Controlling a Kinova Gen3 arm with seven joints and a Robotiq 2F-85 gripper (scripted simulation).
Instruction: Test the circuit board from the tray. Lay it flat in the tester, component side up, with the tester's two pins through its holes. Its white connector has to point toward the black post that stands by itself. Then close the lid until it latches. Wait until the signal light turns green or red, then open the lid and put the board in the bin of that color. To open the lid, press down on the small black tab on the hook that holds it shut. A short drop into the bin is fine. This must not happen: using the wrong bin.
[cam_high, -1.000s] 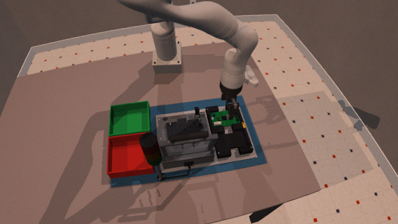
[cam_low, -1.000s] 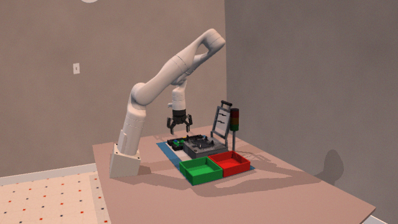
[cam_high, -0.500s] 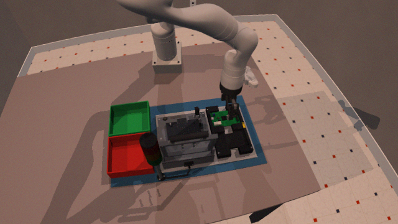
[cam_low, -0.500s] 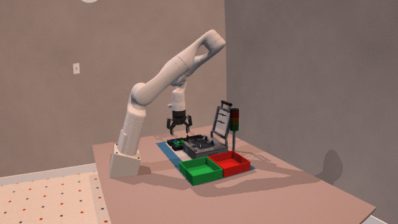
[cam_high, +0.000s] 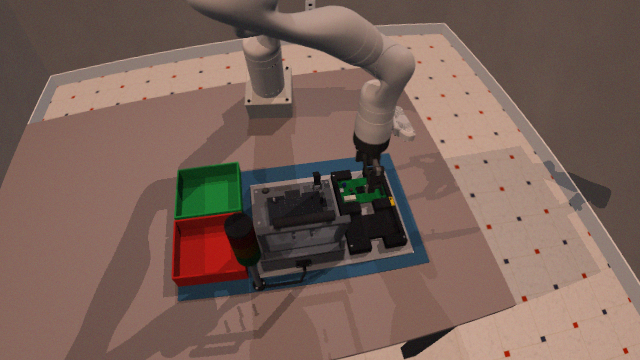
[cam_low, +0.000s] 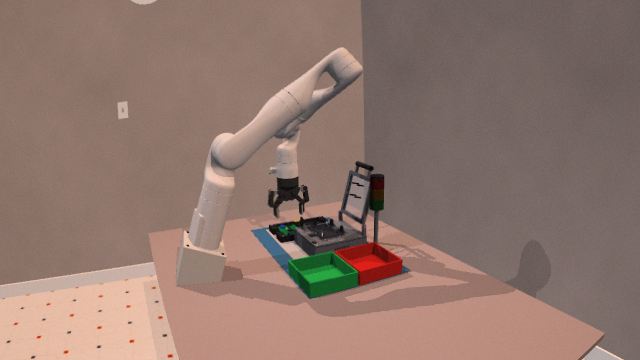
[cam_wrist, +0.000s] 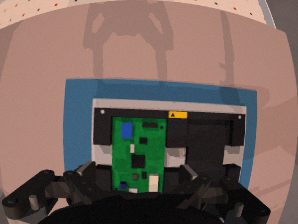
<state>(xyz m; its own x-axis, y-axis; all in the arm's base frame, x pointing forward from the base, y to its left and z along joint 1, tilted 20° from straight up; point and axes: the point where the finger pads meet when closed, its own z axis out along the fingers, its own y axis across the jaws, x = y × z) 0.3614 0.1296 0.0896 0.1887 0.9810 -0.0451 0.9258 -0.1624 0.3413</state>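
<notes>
Right now my hand is 6 cm above the green circuit board. Round my hand: green bin (35 cm to the right, 12 cm behind, 7 cm below); red bin (38 cm to the right, 7 cm below, 3 cm ahead); tester lid (20 cm to the right, 15 cm ahead, 10 cm above).
</notes>
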